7 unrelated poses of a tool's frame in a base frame.
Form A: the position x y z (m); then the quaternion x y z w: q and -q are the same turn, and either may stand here.
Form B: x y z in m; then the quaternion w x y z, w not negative. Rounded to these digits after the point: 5 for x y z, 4 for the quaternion.
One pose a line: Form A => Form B
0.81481 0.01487 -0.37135 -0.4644 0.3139 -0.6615 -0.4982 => 0.81481 0.01487 -0.37135 0.4982 0.4644 -0.3139 0.6615
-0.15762 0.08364 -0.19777 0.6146 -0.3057 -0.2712 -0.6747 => -0.15762 0.08364 -0.19777 0.6747 -0.6146 0.3057 0.2712
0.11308 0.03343 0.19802 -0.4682 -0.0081 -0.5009 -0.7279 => 0.11308 0.03343 0.19802 0.7279 0.4682 0.0081 0.5009
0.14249 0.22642 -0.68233 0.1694 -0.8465 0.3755 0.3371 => 0.14249 0.22642 -0.68233 0.3371 0.1694 -0.8465 0.3755
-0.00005 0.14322 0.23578 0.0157 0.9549 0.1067 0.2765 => -0.00005 0.14322 0.23578 0.2765 0.0157 0.9549 0.1067
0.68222 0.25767 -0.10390 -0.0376 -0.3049 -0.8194 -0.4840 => 0.68222 0.25767 -0.10390 0.4840 0.0376 0.3049 0.8194
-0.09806 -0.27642 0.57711 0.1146 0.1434 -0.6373 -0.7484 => -0.09806 -0.27642 0.57711 0.7484 -0.1146 -0.1434 0.6373
